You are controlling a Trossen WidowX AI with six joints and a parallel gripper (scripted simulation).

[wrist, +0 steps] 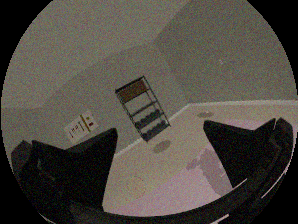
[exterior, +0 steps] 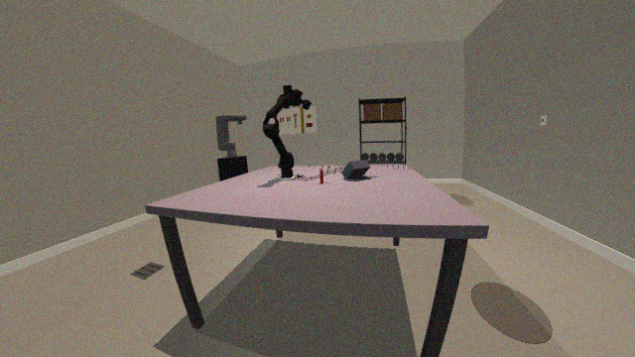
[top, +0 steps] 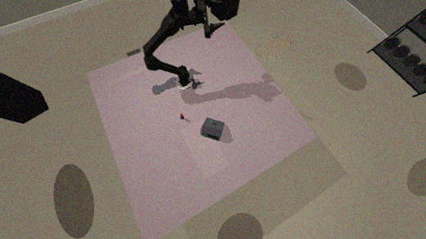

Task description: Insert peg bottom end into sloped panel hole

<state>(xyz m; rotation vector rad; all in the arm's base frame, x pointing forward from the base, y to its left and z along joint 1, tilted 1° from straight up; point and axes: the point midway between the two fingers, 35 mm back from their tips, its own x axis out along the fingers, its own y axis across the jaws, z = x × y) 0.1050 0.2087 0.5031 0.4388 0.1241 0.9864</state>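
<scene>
My gripper tip is now 110 mm short of the red peg, 410 mm to the left of it and 460 mm above it. Round my gripper tip: dark grey sloped panel (310 mm ahead, 290 mm to the right, 470 mm below).
</scene>
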